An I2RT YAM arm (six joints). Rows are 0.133 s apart.
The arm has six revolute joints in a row. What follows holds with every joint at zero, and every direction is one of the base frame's.
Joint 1 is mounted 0.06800 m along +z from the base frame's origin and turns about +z.
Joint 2 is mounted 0.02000 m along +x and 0.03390 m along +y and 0.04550 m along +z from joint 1 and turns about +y.
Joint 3 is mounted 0.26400 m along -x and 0.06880 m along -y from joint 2 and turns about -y.
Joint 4 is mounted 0.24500 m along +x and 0.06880 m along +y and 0.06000 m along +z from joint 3 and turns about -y.
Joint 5 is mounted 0.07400 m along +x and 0.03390 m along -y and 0.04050 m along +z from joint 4 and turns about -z.
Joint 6 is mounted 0.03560 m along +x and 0.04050 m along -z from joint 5 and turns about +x.
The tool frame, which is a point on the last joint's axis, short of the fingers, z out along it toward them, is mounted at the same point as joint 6; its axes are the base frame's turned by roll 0.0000, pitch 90.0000 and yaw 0.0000 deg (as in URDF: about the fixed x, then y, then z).
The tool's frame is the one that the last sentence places.
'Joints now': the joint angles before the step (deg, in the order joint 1, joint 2, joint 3, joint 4, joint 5, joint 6). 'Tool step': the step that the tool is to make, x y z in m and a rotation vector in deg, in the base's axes. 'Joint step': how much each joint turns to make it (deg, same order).
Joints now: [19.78, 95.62, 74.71, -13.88, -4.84, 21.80]
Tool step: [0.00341, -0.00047, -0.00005, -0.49, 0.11, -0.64]
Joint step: [-0.18, 0.70, 0.87, -0.44, 0.62, -0.08]
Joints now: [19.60, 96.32, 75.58, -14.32, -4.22, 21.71]
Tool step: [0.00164, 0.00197, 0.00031, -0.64, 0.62, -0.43]
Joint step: [0.26, 0.62, 1.06, -1.23, 0.79, 0.08]
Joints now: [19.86, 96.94, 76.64, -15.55, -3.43, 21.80]
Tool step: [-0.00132, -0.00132, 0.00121, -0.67, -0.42, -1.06]
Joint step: [0.00, -0.44, -0.27, 0.00, 1.31, -0.01]
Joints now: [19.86, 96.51, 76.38, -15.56, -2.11, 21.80]
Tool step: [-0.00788, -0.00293, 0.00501, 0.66, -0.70, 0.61]
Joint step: [-0.09, -2.10, -1.49, 0.26, -0.79, -0.09]
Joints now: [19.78, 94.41, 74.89, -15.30, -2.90, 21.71]
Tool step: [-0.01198, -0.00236, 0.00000, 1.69, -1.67, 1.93]
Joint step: [0.08, -3.00, -3.95, 3.08, -2.11, -0.18]
